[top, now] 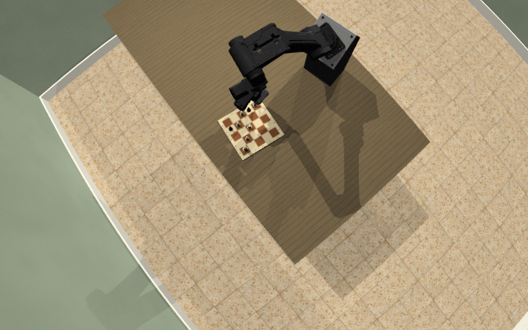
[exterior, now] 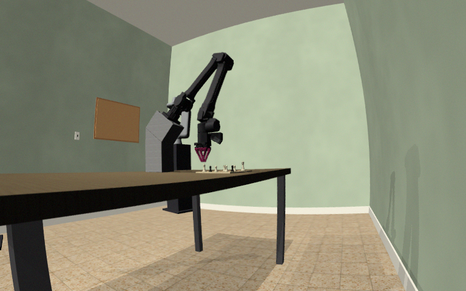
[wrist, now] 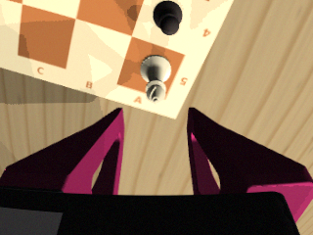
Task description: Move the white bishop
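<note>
Now: the white bishop 40 mm below my hand. The rest, counted from my hand: large white piece 140 mm ahead, 170 mm to the left, 40 mm below; then small chessboard 70 mm ahead, 90 mm to the left, 60 mm below.
</note>
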